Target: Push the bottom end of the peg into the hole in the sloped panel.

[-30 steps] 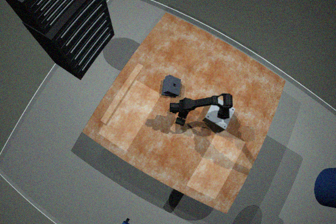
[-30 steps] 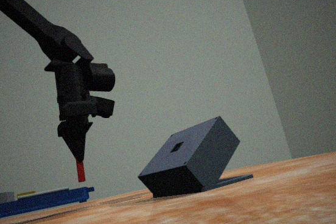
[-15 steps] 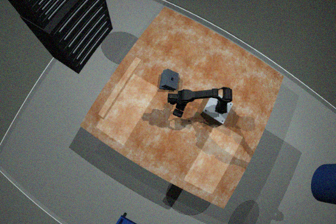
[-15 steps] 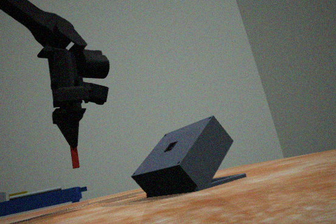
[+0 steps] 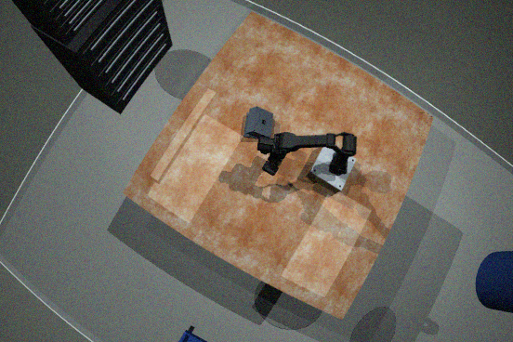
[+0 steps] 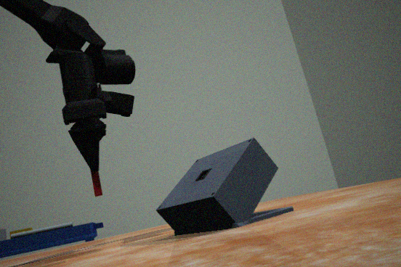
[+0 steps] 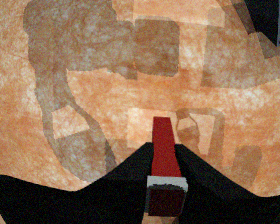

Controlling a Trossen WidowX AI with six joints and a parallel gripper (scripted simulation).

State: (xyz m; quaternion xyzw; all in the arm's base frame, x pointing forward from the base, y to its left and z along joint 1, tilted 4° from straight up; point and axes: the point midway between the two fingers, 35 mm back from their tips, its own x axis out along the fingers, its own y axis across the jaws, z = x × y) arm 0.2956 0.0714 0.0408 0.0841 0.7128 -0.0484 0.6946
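Right now my gripper tip is 120 mm short of the blue-grey sloped panel block, 170 mm to the left of it and 70 mm above it. Round my gripper tip: red peg 20 mm above.
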